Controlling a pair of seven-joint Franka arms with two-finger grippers.
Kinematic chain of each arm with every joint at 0, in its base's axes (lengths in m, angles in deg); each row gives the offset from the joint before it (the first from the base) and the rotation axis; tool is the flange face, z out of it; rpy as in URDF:
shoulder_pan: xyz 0 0 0.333 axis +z
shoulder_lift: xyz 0 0 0 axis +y
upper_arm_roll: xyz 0 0 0.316 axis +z
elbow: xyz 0.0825 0 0 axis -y
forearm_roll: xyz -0.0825 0 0.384 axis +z
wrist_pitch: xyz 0 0 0 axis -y
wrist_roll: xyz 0.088 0 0 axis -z
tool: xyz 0 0 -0.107 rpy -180 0 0
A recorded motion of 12 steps. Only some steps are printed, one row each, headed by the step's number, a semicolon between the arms.
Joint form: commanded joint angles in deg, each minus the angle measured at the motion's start. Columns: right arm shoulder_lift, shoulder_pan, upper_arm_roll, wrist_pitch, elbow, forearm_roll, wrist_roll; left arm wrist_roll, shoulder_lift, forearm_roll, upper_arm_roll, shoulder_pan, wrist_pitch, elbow.
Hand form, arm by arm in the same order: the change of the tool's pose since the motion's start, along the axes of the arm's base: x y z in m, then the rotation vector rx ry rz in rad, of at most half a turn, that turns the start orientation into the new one. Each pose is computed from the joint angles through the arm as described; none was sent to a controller.
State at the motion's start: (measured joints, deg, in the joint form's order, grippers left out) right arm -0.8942 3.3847 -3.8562 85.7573 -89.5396 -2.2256 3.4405; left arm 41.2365 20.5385 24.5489 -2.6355 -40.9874 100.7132 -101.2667
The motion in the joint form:
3: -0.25 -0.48 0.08 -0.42 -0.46 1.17 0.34; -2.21 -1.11 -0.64 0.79 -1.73 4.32 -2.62
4: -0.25 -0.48 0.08 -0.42 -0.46 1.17 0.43; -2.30 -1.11 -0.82 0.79 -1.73 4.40 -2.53
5: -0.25 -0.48 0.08 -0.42 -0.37 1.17 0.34; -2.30 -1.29 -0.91 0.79 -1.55 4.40 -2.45
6: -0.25 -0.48 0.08 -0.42 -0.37 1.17 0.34; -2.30 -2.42 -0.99 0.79 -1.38 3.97 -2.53
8: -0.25 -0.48 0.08 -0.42 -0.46 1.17 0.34; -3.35 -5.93 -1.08 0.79 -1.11 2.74 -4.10
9: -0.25 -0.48 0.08 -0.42 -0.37 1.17 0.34; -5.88 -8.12 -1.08 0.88 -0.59 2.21 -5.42
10: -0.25 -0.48 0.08 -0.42 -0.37 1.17 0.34; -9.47 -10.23 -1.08 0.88 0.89 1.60 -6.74
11: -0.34 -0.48 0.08 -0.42 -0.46 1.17 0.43; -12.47 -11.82 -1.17 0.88 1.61 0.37 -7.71
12: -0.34 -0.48 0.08 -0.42 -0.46 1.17 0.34; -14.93 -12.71 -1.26 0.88 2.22 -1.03 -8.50
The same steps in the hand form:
3: -0.0023 -0.0015 -0.0020 0.0205 0.0106 -0.0127; -0.0120 -0.0092 -0.0047 -0.0467 -0.0348 -0.0033
4: -0.0023 -0.0015 -0.0020 0.0204 0.0106 -0.0142; -0.0118 -0.0098 -0.0041 -0.0508 -0.0356 -0.0005
5: -0.0023 -0.0015 -0.0013 0.0205 0.0090 -0.0126; -0.0104 -0.0086 -0.0016 -0.0548 -0.0381 0.0035
6: -0.0023 -0.0015 -0.0013 0.0205 0.0090 -0.0126; -0.0102 -0.0060 0.0093 -0.0619 -0.0471 0.0096
8: -0.0023 -0.0015 -0.0020 0.0205 0.0106 -0.0127; -0.0161 0.0045 0.0331 -0.0691 -0.0697 0.0378
9: -0.0023 -0.0015 -0.0013 0.0205 0.0090 -0.0126; -0.0180 0.0153 0.0452 -0.0738 -0.0981 0.0901
10: -0.0023 -0.0015 -0.0013 0.0205 0.0090 -0.0126; -0.0149 0.0331 0.0560 -0.0767 -0.1338 0.1743
11: -0.0028 -0.0015 -0.0012 0.0205 0.0090 -0.0142; -0.0164 0.0449 0.0634 -0.0692 -0.1559 0.2405
12: -0.0028 -0.0015 -0.0012 0.0206 0.0090 -0.0126; -0.0178 0.0551 0.0650 -0.0518 -0.1662 0.2968

